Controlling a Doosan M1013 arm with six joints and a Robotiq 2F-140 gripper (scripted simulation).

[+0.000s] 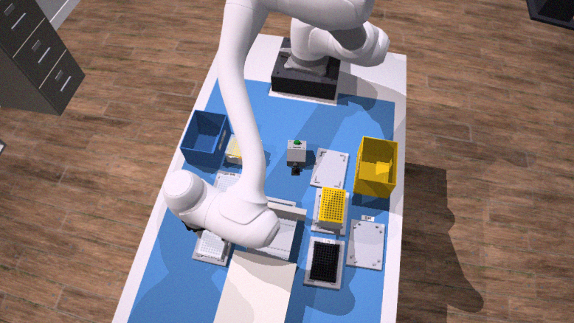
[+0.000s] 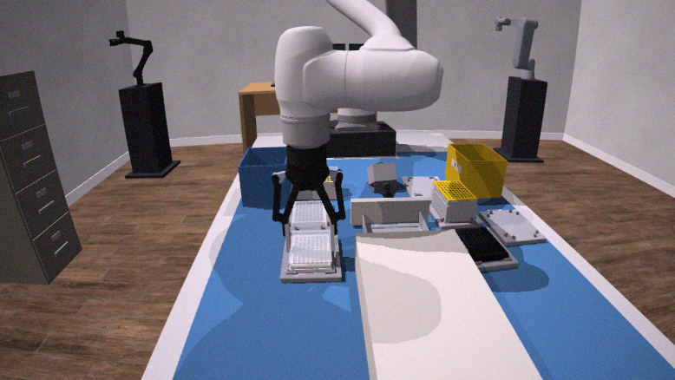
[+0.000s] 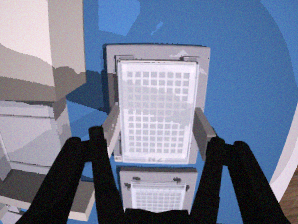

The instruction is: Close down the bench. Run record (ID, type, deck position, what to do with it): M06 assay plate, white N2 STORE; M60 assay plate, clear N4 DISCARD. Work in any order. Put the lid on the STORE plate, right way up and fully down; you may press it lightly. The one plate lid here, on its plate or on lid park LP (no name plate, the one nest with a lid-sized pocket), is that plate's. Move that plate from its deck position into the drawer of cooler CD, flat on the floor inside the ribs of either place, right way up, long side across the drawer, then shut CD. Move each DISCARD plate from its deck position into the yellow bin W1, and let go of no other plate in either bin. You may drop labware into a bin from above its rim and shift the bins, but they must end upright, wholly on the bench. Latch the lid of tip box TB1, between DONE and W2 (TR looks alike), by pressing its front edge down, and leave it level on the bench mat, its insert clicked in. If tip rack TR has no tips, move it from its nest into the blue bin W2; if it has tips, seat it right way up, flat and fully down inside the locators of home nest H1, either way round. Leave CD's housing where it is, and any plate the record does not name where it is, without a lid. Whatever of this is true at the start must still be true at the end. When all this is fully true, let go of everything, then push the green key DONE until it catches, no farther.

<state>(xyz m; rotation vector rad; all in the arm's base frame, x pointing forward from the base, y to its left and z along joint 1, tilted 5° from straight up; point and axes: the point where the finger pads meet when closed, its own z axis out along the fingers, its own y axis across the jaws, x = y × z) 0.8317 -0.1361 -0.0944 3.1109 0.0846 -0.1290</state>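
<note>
Right now the clear plate lid is 2 cm below my hand. Round my hand: white plate M06: 3 cm below; then nest N2: 5 cm below; then clear assay plate: 18 cm behind, 2 cm to the right, 4 cm below.
</note>
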